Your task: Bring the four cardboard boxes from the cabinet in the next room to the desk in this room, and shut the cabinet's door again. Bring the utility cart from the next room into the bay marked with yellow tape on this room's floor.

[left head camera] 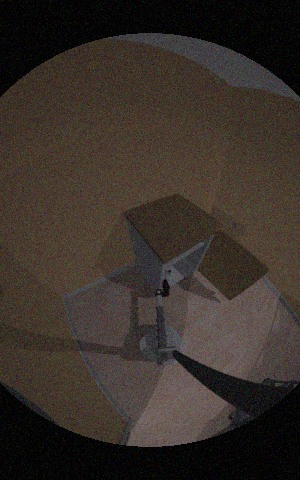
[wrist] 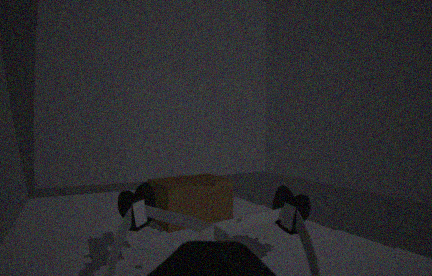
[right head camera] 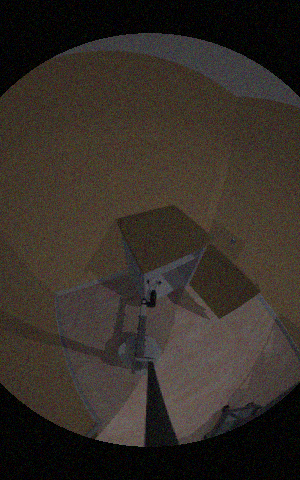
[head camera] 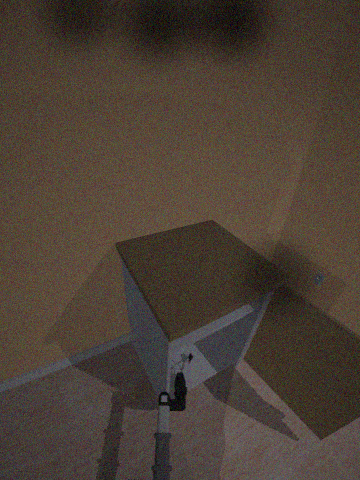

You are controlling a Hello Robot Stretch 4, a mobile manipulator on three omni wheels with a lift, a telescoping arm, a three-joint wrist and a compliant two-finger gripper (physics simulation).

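Note:
The cabinet (head camera: 195, 275) (left head camera: 170, 225) (right head camera: 162, 237) has a brown top and pale sides. Its brown door (head camera: 305, 365) (left head camera: 232, 265) (right head camera: 225, 280) stands open at the right. One orange-brown cardboard box (wrist: 200, 202) rests on the pale surface inside the cabinet, near the back wall. My gripper (head camera: 181, 359) (right head camera: 154, 282) (wrist: 214, 200) is inside the cabinet's front opening, open and empty. The box lies beyond the fingertips, left of centre, and the left fingertip overlaps its left edge in the wrist view. The other boxes, the desk and the yellow bay do not show.
Tan walls (head camera: 150, 125) stand behind the cabinet and to its right. A dark metal frame (right head camera: 240, 414) shows at the lower right of the right head camera view; I cannot tell whether it is the cart. The cabinet's inner side wall (wrist: 350, 125) is right of my fingers.

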